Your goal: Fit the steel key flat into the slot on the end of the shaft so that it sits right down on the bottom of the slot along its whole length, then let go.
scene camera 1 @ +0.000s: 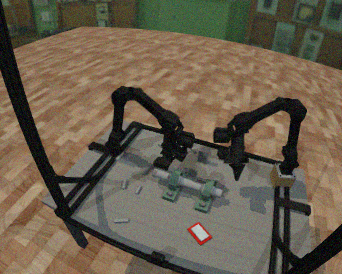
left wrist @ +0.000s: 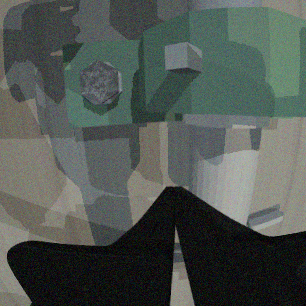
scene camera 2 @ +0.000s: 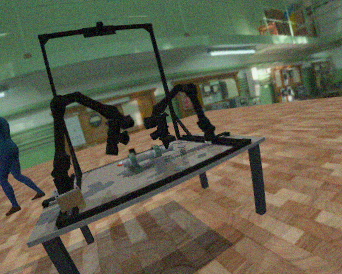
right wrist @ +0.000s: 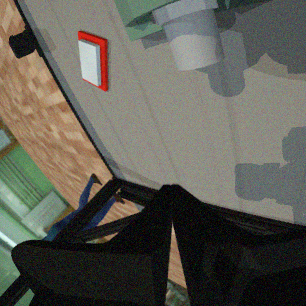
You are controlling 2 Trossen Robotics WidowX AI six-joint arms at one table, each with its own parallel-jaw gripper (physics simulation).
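Places are measured from the left arm's base along level axes (x left, y back, z up), in millimetres.
Pixels of known places: left gripper, fingertip midpoint: (scene camera 1: 166,170) (left wrist: 172,193) (scene camera 2: 166,149); right gripper, fingertip midpoint: (scene camera 1: 236,180) (right wrist: 170,191); left arm's base at its link origin: (scene camera 1: 115,152) (scene camera 2: 210,139); right arm's base at its link origin: (scene camera 1: 285,170) (scene camera 2: 65,190).
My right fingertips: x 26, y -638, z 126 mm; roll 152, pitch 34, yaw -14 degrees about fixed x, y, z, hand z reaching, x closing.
Observation:
Ahead of a thing's pixels: the offset from my right fingertips to its top centre. "pt": to the spot under its first point.
The pale shaft @(dz -72, dx -38, dy +206 mm) (scene camera 1: 190,185) (scene camera 2: 145,156) (left wrist: 227,175) (right wrist: 195,47) lies level in two green supports (scene camera 1: 172,186) (scene camera 1: 205,196). My left gripper (scene camera 1: 161,165) (left wrist: 172,193) is shut and empty, close above the shaft's left end in scene camera 1. Its fingers hide part of the shaft's end in the left wrist view; I cannot make out the slot or a key in it. My right gripper (scene camera 1: 237,178) (right wrist: 170,191) is shut and empty, above the table beyond the shaft's other end. Small grey bars @(dz -130, dx -166, dy +467 mm) (scene camera 1: 124,184) @(dz -134, dx -158, dy +391 mm) (scene camera 1: 138,190) @(dz -136, dx -338, dy +355 mm) (scene camera 1: 121,220) lie on the table; I cannot tell which is the steel key. One bar @(pt dz -138, dx -156, dy +388 mm) (left wrist: 266,218) shows beside the shaft.
A red-edged tile with a white top @(dz -132, dx -220, dy +50 mm) (scene camera 1: 200,233) (right wrist: 93,61) lies near the table's front edge. A tan box (scene camera 1: 282,176) (scene camera 2: 71,200) stands by the right arm's base. Bolt heads @(pt dz -115, dx +21, dy +268 mm) (left wrist: 101,83) and a square stub @(pt dz -54, dx -6, dy +264 mm) (left wrist: 183,57) stand out at the support. Black rails edge the table.

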